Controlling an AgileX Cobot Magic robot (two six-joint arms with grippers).
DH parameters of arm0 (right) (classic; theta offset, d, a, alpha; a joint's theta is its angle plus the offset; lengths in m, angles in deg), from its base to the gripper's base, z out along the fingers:
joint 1: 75.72 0.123 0 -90
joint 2: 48.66 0 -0.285 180
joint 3: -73.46 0 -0.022 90
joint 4: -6.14 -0.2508 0 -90
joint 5: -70.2 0 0.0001 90
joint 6: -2.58 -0.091 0 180
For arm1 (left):
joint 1: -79.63 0.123 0 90
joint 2: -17.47 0 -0.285 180
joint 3: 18.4 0 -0.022 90
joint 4: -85.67 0.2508 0 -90
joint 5: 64.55 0 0.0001 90
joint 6: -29.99 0.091 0 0
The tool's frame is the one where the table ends.
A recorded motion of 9 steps. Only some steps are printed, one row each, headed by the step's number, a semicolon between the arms.
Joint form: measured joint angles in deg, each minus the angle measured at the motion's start. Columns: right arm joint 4, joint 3, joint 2, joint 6, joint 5, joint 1; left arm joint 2, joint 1, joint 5, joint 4, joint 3, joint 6.
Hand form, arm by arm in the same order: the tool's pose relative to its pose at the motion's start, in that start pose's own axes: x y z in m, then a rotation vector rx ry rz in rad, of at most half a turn. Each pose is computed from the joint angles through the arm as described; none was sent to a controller.
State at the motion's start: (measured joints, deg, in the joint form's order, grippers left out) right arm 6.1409 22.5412 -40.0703 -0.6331 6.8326 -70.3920; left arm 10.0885 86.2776 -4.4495 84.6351 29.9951 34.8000
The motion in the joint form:
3: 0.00 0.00 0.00 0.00 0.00 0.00; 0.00 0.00 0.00 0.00 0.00 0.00
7: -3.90 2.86 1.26 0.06 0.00 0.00; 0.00 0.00 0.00 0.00 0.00 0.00
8: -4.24 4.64 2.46 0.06 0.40 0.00; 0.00 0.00 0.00 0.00 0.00 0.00
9: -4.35 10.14 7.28 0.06 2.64 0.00; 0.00 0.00 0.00 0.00 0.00 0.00
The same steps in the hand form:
3: 0.0000 0.0000 0.0000 0.0000 0.0000 0.0000; 0.0000 0.0000 0.0000 0.0000 0.0000 0.0000
7: -0.0105 0.0061 -0.0093 -0.0627 -0.0245 0.0286; 0.0000 0.0000 0.0000 0.0000 0.0000 0.0000
8: -0.0184 0.0070 -0.0141 -0.0691 -0.0412 0.0311; 0.0000 0.0000 0.0000 0.0000 0.0000 0.0000
9: -0.0466 0.0086 -0.0252 -0.0732 -0.0920 0.0329; 0.0000 0.0000 0.0000 0.0000 0.0000 0.0000

